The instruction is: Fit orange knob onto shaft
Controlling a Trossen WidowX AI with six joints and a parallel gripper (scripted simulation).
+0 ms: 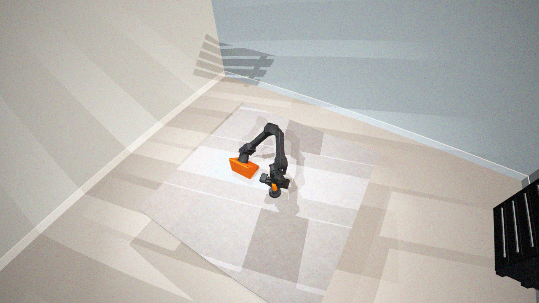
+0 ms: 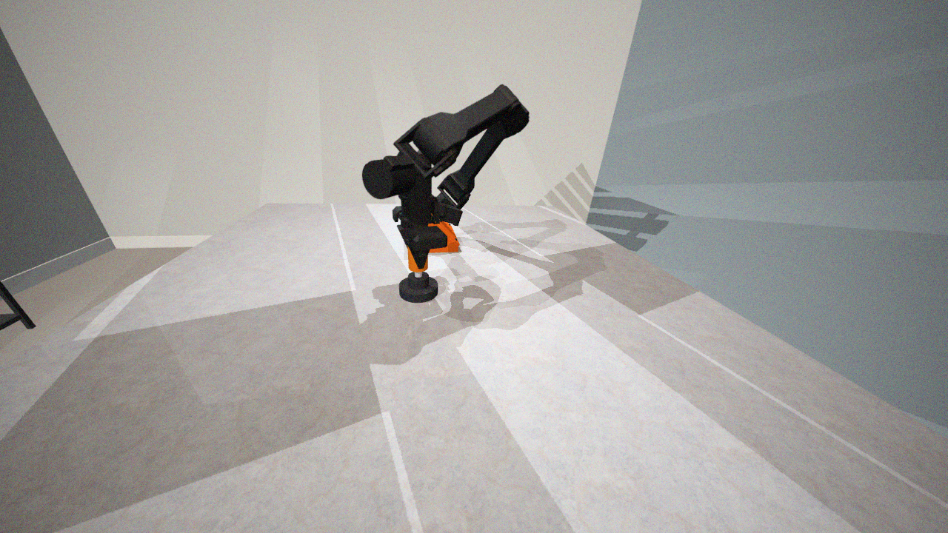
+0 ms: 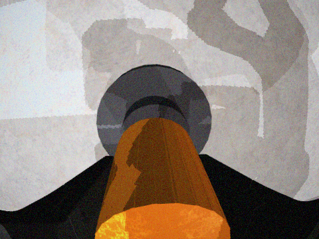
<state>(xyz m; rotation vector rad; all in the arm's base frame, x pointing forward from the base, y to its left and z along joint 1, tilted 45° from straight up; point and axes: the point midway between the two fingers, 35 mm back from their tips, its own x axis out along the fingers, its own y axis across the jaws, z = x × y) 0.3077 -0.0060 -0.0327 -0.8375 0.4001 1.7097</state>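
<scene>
Now: the orange knob 3 cm above my gripper tip. From my gripper tip the other things lie so: round dark pedestal (4 cm below).
</scene>
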